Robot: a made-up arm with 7 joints. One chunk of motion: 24 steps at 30 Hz.
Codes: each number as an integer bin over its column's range. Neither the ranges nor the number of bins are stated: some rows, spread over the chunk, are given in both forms.
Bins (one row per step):
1: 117 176 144 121 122 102 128
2: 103 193 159 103 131 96 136
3: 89 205 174 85 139 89 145
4: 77 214 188 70 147 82 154
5: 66 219 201 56 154 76 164
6: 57 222 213 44 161 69 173
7: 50 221 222 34 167 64 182
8: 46 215 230 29 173 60 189
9: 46 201 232 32 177 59 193
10: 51 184 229 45 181 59 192
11: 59 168 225 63 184 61 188
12: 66 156 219 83 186 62 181
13: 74 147 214 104 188 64 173
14: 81 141 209 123 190 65 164
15: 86 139 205 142 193 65 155
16: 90 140 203 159 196 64 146
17: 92 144 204 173 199 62 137
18: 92 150 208 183 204 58 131
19: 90 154 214 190 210 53 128
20: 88 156 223 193 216 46 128
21: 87 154 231 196 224 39 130
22: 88 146 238 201 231 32 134
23: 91 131 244 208 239 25 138
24: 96 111 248 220 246 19 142
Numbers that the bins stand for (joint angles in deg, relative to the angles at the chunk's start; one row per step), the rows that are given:
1: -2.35 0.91 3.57 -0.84 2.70 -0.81 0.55
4: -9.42 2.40 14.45 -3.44 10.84 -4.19 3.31
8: -14.89 2.44 24.83 -5.54 19.31 -7.90 7.03
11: -12.59 0.59 23.59 -3.80 22.89 -7.73 6.92
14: -8.71 -0.47 19.64 -0.73 24.84 -7.06 4.37
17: -6.77 -0.35 18.40 1.82 27.77 -7.57 1.51
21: -7.65 0.04 25.08 3.00 35.91 -11.45 0.77
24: -6.06 -1.65 29.28 4.22 43.08 -14.82 2.04
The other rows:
2: -4.83 1.57 7.28 -1.76 5.63 -1.83 1.40
3: -7.30 2.05 10.99 -2.68 8.23 -3.01 2.36
5: -11.36 2.60 17.66 -4.16 13.12 -5.20 4.37
6: -12.95 2.71 20.63 -4.77 15.40 -6.38 5.33
7: -14.18 2.67 22.85 -5.28 17.35 -7.23 6.28
9: -14.89 1.89 25.32 -5.38 20.61 -8.07 7.45
10: -14.01 1.22 24.58 -4.72 21.91 -8.07 7.34
12: -11.36 0.12 22.11 -2.78 23.54 -7.57 6.18
13: -9.95 -0.23 20.88 -1.71 24.19 -7.23 5.33
15: -7.83 -0.55 18.65 0.24 25.82 -7.06 3.42
16: -7.12 -0.51 18.16 1.10 26.80 -7.23 2.46
18: -6.77 -0.12 19.39 2.33 29.40 -8.24 0.87
19: -7.12 0.04 20.88 2.69 31.36 -9.08 0.55
20: -7.47 0.12 23.10 2.84 33.31 -10.27 0.55
22: -7.47 -0.27 26.81 3.25 38.19 -12.63 1.19
23: -6.94 -0.86 28.29 3.61 40.80 -13.81 1.61

